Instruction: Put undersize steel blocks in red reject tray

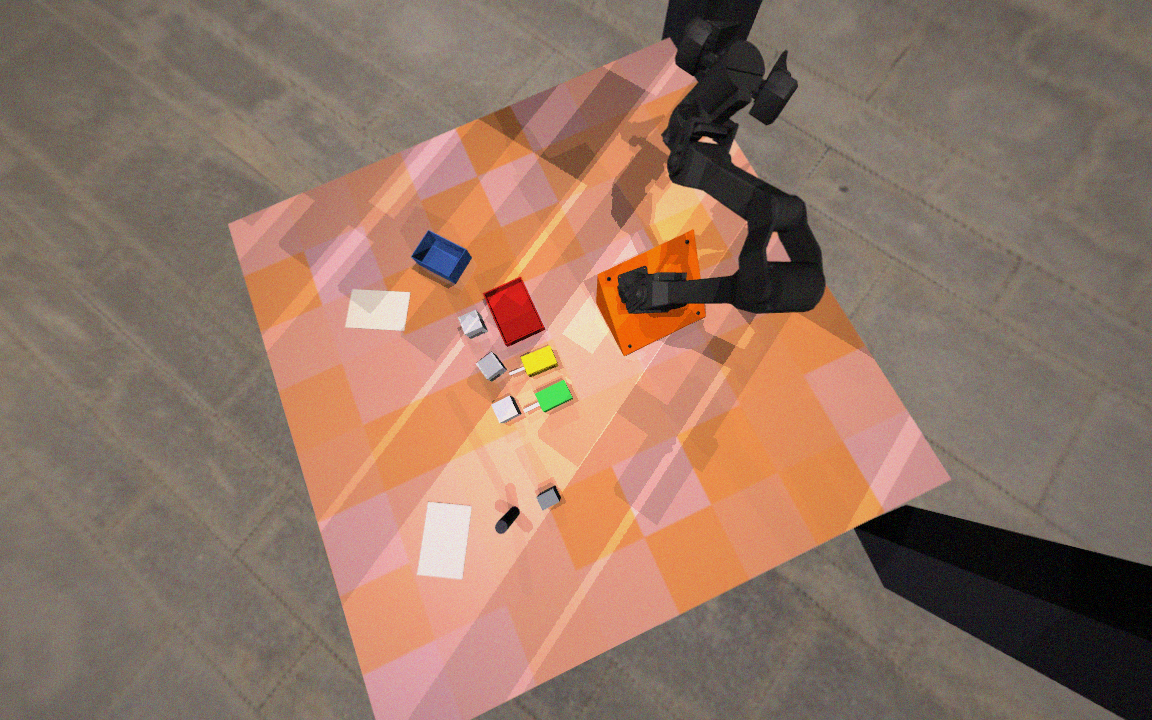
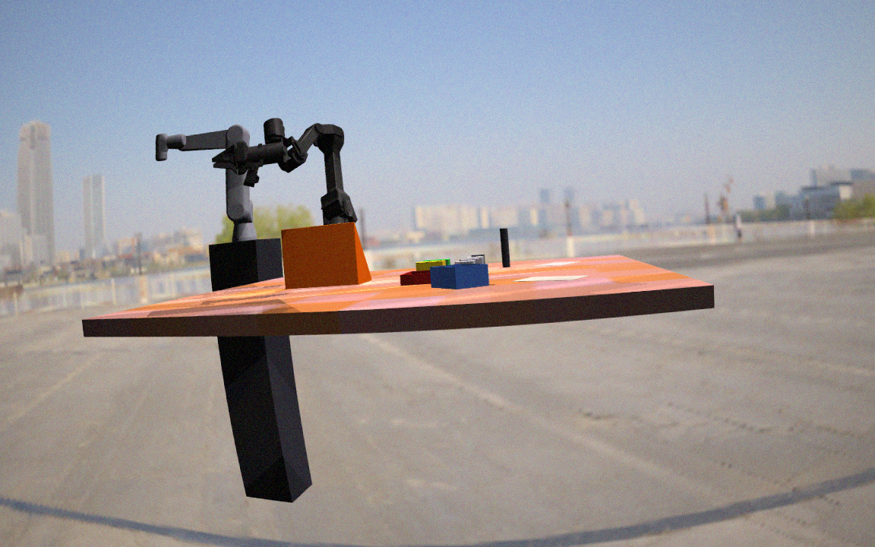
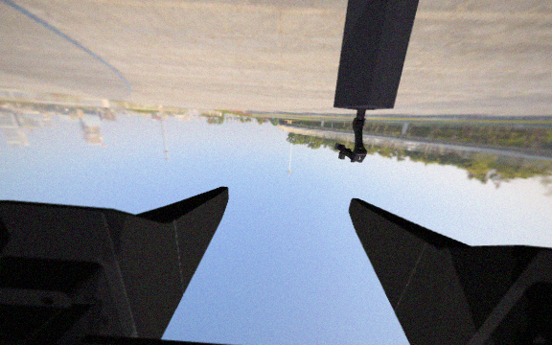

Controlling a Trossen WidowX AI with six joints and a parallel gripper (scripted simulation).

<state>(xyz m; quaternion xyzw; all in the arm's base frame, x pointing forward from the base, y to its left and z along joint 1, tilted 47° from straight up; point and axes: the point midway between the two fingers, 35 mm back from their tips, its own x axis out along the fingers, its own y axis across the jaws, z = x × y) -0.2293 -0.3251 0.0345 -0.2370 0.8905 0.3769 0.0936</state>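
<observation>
Now: the green GO gauge 550 mm ahead of my gripper tip, 360 mm to the left of it and 340 mm below it. From my gripper tip the other things lie so: yellow gauge: 550 mm ahead, 270 mm to the left, 340 mm below; then red reject tray: 540 mm ahead, 130 mm to the left, 360 mm below; then blue bin: 660 mm ahead, 60 mm to the right, 350 mm below.
</observation>
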